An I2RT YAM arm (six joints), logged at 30 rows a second.
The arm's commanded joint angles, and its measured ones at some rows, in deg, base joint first. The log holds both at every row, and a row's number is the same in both.
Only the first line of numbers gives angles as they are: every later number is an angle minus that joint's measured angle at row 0.
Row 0, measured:
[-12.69, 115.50, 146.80, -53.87, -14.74, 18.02]
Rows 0 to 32, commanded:
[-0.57, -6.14, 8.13, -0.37, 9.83, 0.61]
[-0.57, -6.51, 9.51, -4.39, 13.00, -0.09]
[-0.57, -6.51, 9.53, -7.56, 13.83, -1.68]
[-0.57, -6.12, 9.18, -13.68, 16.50, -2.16]
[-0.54, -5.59, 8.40, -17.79, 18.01, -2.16]
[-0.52, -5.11, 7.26, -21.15, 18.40, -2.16]
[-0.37, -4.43, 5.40, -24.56, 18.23, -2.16]
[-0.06, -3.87, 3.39, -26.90, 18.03, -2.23]
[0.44, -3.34, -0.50, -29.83, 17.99, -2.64]
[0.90, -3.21, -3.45, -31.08, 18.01, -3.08]
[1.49, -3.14, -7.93, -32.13, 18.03, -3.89]
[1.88, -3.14, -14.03, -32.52, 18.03, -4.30]
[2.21, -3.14, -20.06, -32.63, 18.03, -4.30]
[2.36, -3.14, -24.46, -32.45, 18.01, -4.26]
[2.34, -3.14, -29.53, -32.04, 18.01, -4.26]
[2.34, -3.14, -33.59, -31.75, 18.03, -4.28]
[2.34, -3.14, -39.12, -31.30, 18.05, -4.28]
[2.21, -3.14, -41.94, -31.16, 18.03, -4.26]
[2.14, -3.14, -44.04, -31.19, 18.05, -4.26]
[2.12, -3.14, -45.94, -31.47, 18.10, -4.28]
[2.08, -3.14, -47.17, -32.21, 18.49, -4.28]
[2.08, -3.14, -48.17, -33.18, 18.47, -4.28]
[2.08, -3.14, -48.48, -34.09, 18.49, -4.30]
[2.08, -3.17, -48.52, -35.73, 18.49, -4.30]
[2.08, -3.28, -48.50, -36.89, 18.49, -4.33]
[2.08, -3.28, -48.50, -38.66, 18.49, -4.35]
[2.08, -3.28, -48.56, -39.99, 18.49, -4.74]
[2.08, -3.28, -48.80, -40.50, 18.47, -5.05]
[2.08, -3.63, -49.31, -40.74, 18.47, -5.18]
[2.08, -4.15, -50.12, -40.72, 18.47, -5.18]
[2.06, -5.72, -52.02, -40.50, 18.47, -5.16]
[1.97, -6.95, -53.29, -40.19, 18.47, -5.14]
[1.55, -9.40, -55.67, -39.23, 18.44, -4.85]
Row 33, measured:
[2.30, -3.21, -51.78, -39.95, 16.52, -4.81]
